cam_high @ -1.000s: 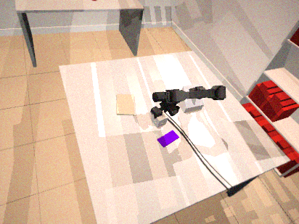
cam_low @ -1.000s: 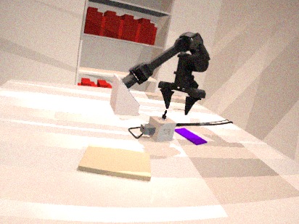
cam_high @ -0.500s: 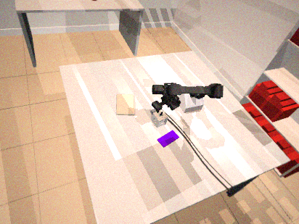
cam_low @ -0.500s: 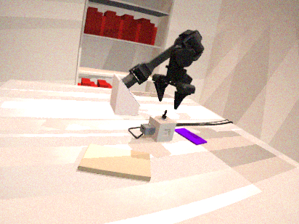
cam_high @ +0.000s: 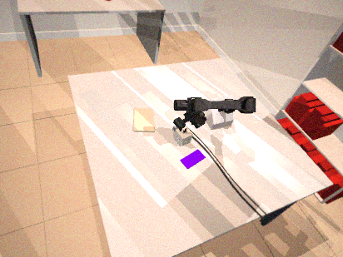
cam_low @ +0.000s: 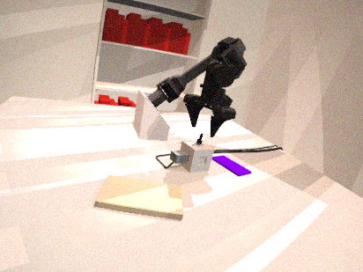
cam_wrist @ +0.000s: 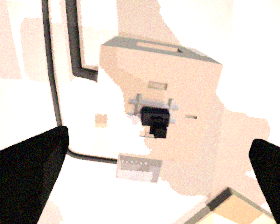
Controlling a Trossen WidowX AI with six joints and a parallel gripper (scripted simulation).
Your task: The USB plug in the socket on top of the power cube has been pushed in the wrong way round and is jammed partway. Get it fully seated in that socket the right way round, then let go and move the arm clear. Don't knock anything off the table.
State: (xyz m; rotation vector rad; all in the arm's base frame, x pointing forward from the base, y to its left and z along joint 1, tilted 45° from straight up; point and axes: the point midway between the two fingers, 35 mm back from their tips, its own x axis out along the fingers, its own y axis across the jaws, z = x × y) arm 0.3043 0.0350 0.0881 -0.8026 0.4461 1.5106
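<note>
Now: the USB plug 3 cm below my gripper tip. From my gripper tip the other things lie so: purple card (14 cm to the left, 12 cm below); tan board (17 cm ahead, 22 cm to the right, 11 cm below); USB socket (5 cm below).
</note>
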